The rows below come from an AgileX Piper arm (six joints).
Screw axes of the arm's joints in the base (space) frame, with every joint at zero. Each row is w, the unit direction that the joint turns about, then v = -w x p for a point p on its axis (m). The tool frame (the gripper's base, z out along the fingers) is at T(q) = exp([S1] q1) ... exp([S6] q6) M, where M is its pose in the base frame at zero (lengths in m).
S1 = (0, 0, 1, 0, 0, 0)
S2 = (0, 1, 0, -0.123, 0, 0)
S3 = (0, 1, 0, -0.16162, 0, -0.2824)
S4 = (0.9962, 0, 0.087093, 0, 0.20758, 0)
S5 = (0, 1, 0, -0.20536, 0, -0.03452)
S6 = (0.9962, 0, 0.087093, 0, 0.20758, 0)
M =
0.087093 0 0.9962 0.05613
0 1 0 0
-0.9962 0 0.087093 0.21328
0 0 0 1
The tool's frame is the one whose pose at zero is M.
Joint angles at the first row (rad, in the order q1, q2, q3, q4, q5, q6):
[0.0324 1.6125 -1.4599 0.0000 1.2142 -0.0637]
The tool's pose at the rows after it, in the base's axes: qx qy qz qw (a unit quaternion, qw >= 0); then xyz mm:
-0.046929 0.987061 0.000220 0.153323 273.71 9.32 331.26
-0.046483 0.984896 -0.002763 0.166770 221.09 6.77 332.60
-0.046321 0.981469 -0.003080 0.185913 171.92 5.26 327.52
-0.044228 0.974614 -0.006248 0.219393 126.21 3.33 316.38
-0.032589 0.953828 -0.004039 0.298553 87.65 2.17 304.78
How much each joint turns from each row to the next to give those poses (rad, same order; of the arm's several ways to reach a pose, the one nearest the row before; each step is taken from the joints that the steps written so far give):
[0.0000 -0.1959 0.1782 0.0054 0.0011 0.0000]
[-0.0018 -0.1934 0.1661 -0.0054 -0.0001 0.0000]
[0.0000 -0.1903 0.1502 0.0000 0.0012 0.0000]
[0.0000 -0.1989 0.1444 -0.0063 -0.0140 0.0046]
[0.0001 -0.2179 0.1313 -0.0001 -0.0771 0.0225]

